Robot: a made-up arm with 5 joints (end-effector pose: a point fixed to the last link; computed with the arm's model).
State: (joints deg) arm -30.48 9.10 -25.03 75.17 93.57
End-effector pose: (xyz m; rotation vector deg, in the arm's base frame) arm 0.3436 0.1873 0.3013 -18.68 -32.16 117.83
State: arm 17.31 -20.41 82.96 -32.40 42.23
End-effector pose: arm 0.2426 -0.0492 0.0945 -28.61 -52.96 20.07
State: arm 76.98 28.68 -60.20 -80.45 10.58
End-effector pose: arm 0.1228 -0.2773 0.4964 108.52 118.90 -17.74
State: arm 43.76 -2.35 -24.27 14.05 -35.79
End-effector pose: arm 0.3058 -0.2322 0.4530 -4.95 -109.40 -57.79
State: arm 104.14 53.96 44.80 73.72 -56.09
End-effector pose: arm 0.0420 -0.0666 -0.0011 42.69 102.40 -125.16
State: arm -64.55 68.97 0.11 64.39 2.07
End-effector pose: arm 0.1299 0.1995 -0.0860 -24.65 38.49 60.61
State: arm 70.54 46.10 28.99 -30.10 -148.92
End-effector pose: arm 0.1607 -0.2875 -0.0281 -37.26 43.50 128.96
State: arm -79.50 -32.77 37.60 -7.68 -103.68
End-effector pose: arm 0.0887 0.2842 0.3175 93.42 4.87 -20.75
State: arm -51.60 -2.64 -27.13 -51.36 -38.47
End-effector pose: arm 0.2004 0.2110 0.5384 124.01 -117.97 1.20
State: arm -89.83 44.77 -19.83 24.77 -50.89
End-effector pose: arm 0.0375 0.4362 0.0924 38.88 -12.82 34.63
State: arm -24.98 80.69 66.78 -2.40 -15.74
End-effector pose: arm -0.0099 -0.0144 -0.0305 -20.42 51.17 5.95
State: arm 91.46 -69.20 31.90 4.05 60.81
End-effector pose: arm 0.0549 -0.1377 0.4488 -119.97 -32.73 -19.32
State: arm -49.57 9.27 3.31 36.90 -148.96
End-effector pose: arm 0.2798 0.2900 0.2050 45.40 8.55 -97.39
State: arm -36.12 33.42 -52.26 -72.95 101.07
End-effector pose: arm 0.3254 0.2167 0.4512 92.56 153.55 2.58
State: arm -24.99 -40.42 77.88 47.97 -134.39
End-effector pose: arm 0.1671 0.0681 0.0925 5.33 -0.84 -112.12
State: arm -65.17 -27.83 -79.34 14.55 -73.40
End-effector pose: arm 0.0007 -0.0743 0.6268 -167.40 58.69 -0.39
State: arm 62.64 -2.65 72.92 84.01 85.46
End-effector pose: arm 0.0827 -0.0443 0.0863 61.64 19.25 17.88
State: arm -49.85 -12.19 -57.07 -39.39 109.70
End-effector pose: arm 0.0853 0.0622 0.6277 83.12 152.89 27.99
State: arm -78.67 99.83 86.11 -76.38 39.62
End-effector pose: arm 0.0241 -0.0591 0.0155 -8.31 21.74 114.20
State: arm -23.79 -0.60 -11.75 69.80 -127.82
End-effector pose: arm 0.3443 0.1431 0.2990 36.72 -8.34 -103.56
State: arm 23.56 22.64 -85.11 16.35 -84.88
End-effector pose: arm 0.3178 -0.1059 0.5627 78.38 -125.17 -49.10
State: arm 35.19 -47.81 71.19 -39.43 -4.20
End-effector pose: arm 0.2410 -0.1230 0.2519 -26.27 -104.59 -29.21
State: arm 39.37 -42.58 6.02 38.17 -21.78
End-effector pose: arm 0.2192 -0.1267 0.4428 -11.89 -91.51 -50.25
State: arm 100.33 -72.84 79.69 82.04 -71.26
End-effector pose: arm 0.0402 -0.1009 0.1348 -0.38 -1.65 -174.37
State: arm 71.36 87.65 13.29 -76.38 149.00
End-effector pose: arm 0.1383 -0.2349 -0.1257 -66.13 22.49 66.08
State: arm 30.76 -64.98 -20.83 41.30 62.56
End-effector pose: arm 0.0309 0.0227 0.5519 -96.11 -95.22 14.21
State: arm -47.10 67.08 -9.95 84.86 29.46
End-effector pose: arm 0.2055 0.1865 -0.0480 -9.85 54.65 68.35
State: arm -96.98 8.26 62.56 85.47 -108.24
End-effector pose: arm 0.0262 0.0812 0.0793 -64.47 -16.08 -12.44
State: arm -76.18 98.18 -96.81 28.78 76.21
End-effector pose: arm 0.1527 0.4747 0.0520 1.90 -78.73 132.03
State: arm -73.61 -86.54 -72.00 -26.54 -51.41
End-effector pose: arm -0.0854 -0.4120 0.2749 -76.57 37.50 15.71
